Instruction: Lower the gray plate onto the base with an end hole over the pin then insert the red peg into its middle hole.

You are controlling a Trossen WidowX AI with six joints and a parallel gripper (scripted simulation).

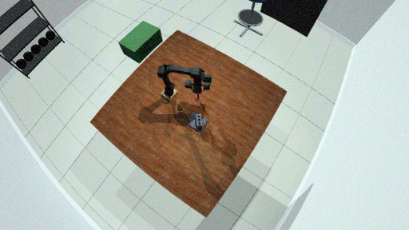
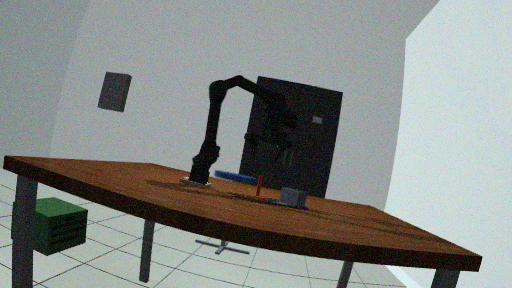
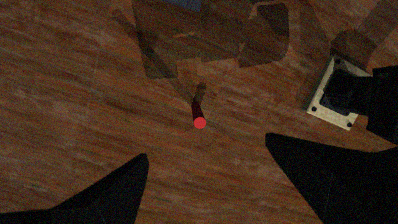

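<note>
Right now the red peg is 10 cm below my gripper tip. Round my gripper tip: gray base: 17 cm to the right, 13 cm below, 12 cm ahead; gray plate: 17 cm to the right, 14 cm ahead, 9 cm below.
</note>
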